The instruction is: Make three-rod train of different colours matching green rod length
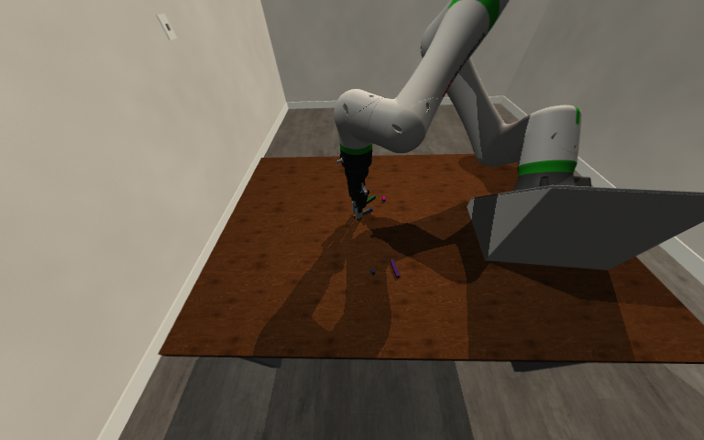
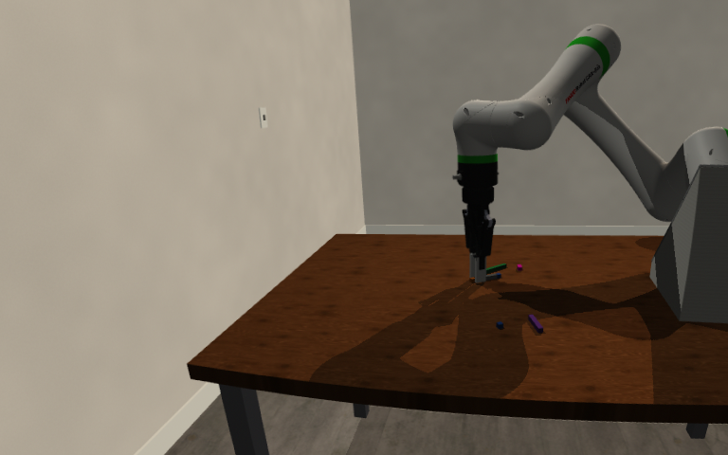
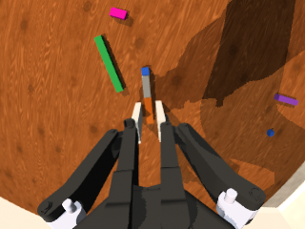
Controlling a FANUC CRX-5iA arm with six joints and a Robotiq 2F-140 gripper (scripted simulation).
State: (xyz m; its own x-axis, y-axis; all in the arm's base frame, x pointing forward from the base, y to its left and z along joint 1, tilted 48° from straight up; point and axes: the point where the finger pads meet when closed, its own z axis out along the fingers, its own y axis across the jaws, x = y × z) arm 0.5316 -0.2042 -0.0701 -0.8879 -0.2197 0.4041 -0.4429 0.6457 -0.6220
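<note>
The orange rod lies 3 cm below my hand. The rest, counted from my hand: green rod: 4 cm behind, 8 cm to the right, 3 cm below; magenta rod: 11 cm behind, 9 cm to the right, 3 cm below; grey rod: 3 cm behind, 2 cm to the right, 3 cm below.
</note>
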